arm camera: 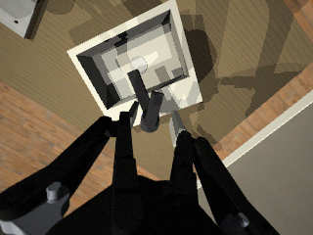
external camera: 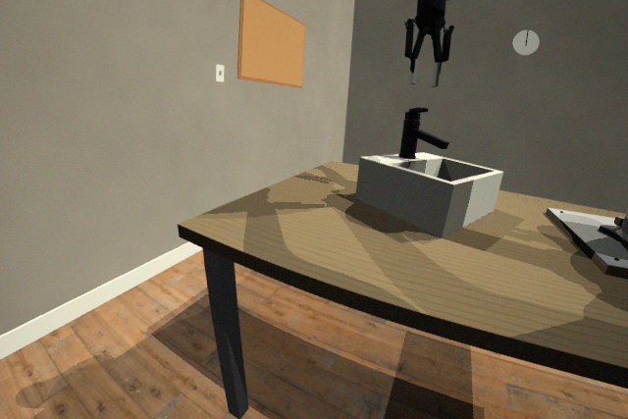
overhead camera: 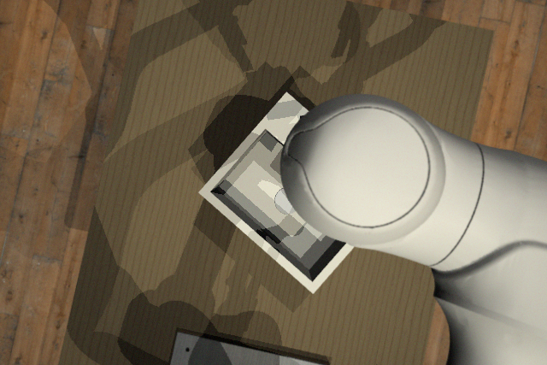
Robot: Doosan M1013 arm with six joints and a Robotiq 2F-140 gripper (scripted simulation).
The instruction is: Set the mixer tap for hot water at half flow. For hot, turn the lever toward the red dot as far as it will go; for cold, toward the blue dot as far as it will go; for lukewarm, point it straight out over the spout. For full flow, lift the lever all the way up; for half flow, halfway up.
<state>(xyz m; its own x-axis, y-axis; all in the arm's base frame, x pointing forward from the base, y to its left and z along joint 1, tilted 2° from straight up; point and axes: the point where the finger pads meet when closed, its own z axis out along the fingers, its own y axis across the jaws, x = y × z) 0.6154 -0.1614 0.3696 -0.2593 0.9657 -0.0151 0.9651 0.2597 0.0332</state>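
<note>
Now: hand 1 cm short of the lever, 2 cm to the left of it and 10 cm above it. Round my hand: black mixer tap (4 cm to the right, 15 cm below); white sink (8 cm behind, 2 cm to the left, 34 cm below).
</note>
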